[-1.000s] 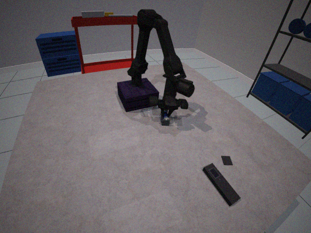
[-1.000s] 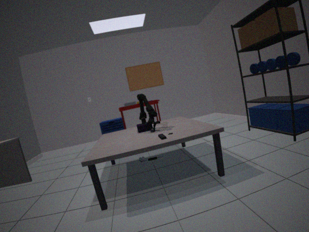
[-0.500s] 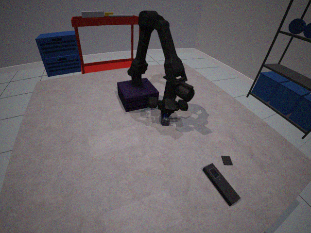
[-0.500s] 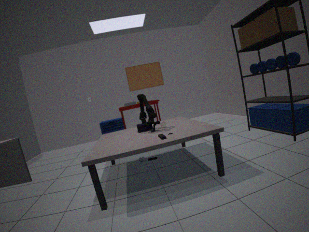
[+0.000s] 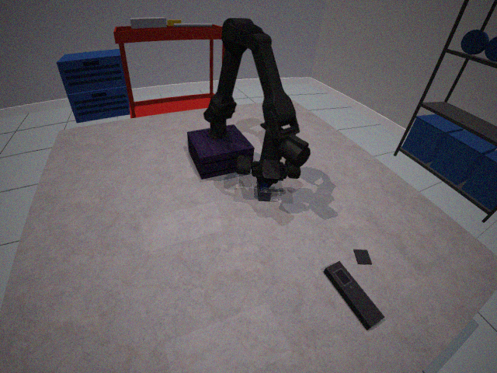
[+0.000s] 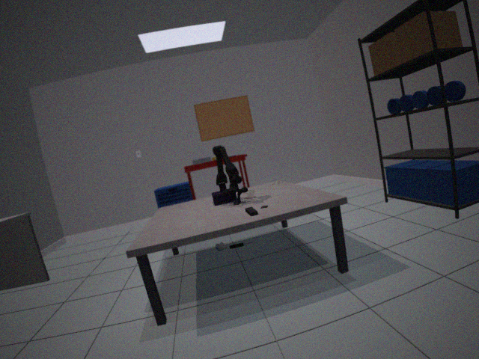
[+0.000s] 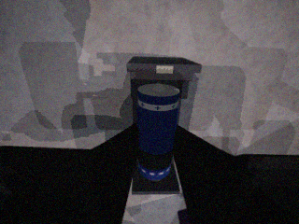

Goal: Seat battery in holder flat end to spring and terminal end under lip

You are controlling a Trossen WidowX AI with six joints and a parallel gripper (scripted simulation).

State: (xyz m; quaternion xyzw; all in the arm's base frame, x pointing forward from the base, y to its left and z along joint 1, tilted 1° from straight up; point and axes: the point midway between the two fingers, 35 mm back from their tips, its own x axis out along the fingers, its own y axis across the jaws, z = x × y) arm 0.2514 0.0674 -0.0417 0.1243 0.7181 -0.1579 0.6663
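The battery lies 10 mm above my gripper tip. The rest, counted from my gripper tip: dark square plate (330 mm ahead, 130 mm to the left, 10 mm below); then dark remote control (400 mm ahead, 30 mm to the left).
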